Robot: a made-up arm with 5 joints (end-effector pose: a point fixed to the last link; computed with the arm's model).
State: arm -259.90 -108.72 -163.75 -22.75 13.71
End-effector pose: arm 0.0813 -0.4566 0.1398 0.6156 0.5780 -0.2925 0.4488
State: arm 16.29 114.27 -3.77 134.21 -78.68
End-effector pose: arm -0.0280 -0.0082 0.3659 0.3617 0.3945 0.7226 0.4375
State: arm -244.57 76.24 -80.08 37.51 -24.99
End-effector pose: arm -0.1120 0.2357 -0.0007 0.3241 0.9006 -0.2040 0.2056
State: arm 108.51 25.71 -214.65 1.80 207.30
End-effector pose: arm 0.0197 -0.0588 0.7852 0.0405 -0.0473 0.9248 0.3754
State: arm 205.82 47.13 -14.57 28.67 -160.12
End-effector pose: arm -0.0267 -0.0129 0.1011 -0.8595 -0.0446 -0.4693 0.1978
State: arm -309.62 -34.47 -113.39 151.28 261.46
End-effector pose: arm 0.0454 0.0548 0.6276 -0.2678 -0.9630 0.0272 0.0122
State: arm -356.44 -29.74 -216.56 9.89 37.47
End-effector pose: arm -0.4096 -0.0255 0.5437 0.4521 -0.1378 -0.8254 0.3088
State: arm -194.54 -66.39 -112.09 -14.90 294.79
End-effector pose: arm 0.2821 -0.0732 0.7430 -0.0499 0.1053 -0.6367 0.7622
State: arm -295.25 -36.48 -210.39 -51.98 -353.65
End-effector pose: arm -0.1532 -0.3247 0.4332 0.7516 0.4200 -0.4139 0.2957
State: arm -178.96 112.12 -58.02 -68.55 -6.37
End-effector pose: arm -0.0936 -0.0017 -0.0155 0.0641 -0.9900 -0.0059 0.1256
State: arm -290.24 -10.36 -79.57 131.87 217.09
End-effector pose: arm 0.0772 0.2093 0.4518 0.2626 -0.8961 0.2874 0.2132
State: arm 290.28 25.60 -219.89 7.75 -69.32
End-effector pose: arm -0.0282 0.0764 0.7772 -0.0570 0.0002 0.3493 0.9353
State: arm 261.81 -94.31 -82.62 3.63 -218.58
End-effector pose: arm 0.0406 0.2821 0.6879 0.0290 0.0507 -0.9281 0.3677
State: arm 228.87 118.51 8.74 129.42 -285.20
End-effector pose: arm -0.0017 -0.0019 0.4077 -0.1392 -0.6044 0.6915 0.3702
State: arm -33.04 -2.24 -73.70 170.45 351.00
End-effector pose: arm 0.1375 -0.0894 0.4454 -0.6639 0.1413 0.6855 0.2634
